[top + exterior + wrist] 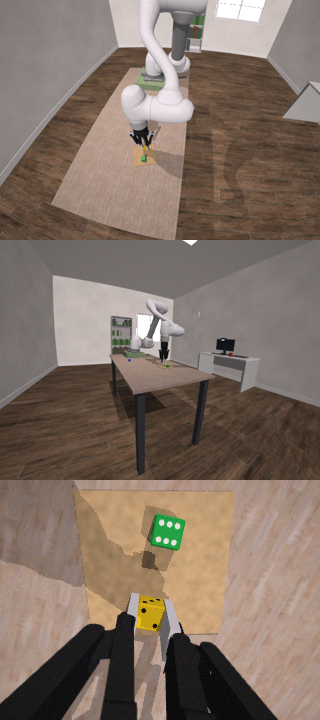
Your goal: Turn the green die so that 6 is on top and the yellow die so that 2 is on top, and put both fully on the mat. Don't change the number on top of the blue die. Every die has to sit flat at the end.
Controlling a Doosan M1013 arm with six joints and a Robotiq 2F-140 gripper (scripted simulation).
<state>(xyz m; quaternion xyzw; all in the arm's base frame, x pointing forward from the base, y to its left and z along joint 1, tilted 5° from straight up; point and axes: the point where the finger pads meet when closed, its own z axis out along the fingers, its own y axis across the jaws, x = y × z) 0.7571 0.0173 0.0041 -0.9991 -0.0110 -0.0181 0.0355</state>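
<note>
Now: the yellow die 2 cm below my hand. Round my hand: green die: 8 cm ahead, 3 cm below; tan mat: 4 cm ahead, 4 cm below; blue die: 40 cm behind, 23 cm to the right, 3 cm below.
</note>
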